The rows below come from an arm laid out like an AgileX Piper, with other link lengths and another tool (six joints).
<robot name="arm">
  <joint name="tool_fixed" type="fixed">
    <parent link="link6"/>
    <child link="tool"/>
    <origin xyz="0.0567 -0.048 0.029" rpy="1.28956 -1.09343 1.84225"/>
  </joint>
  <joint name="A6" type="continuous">
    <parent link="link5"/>
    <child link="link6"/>
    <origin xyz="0.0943 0 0.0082" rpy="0 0 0"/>
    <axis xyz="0.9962 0 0.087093"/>
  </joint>
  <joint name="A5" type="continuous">
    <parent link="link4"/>
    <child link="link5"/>
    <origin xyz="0 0 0" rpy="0 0 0"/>
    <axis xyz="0 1 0"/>
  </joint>
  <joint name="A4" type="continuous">
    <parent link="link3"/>
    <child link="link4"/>
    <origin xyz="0.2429 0 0.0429" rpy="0 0 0"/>
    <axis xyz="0.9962 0 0.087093"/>
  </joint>
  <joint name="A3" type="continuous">
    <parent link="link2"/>
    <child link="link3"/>
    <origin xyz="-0.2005 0 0.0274" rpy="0 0 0"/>
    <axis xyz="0 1 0"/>
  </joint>
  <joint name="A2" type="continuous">
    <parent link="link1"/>
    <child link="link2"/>
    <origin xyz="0 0 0" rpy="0 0 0"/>
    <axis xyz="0 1 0"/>
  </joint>
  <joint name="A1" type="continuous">
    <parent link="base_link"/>
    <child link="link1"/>
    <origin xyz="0 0 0.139" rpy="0 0 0"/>
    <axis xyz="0 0 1"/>
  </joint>
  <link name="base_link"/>
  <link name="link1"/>
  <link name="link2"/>
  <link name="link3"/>
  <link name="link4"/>
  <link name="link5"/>
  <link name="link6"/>
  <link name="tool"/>
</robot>
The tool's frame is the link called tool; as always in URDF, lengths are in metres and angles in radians. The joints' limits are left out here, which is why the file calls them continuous.
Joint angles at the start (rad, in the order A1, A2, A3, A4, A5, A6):
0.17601, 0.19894, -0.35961, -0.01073, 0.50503, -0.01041
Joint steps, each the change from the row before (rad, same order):
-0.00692, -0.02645, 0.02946, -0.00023, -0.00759, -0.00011
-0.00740, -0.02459, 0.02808, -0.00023, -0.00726, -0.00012
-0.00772, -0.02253, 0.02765, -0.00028, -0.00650, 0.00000
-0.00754, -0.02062, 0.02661, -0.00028, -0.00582, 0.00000
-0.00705, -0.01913, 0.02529, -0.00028, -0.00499, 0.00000
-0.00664, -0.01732, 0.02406, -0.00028, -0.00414, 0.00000
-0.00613, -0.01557, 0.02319, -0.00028, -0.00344, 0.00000
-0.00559, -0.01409, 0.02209, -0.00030, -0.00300, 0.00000
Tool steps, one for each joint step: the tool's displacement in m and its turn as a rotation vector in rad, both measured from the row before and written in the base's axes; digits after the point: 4 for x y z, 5 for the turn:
-0.0015, -0.0016, -0.0051, 0.00044, -0.00457, -0.00687
-0.0012, -0.0017, -0.0050, 0.00027, -0.00378, -0.00735
-0.0009, -0.0017, -0.0054, -0.00007, -0.00141, -0.00771
-0.0007, -0.0016, -0.0055, -0.00031, 0.00013, -0.00754
-0.0006, -0.0015, -0.0054, -0.00045, 0.00112, -0.00706
-0.0004, -0.0013, -0.0054, -0.00063, 0.00254, -0.00665
-0.0003, -0.0012, -0.0055, -0.00082, 0.00411, -0.00615
-0.0002, -0.0011, -0.0055, -0.00092, 0.00492, -0.00561

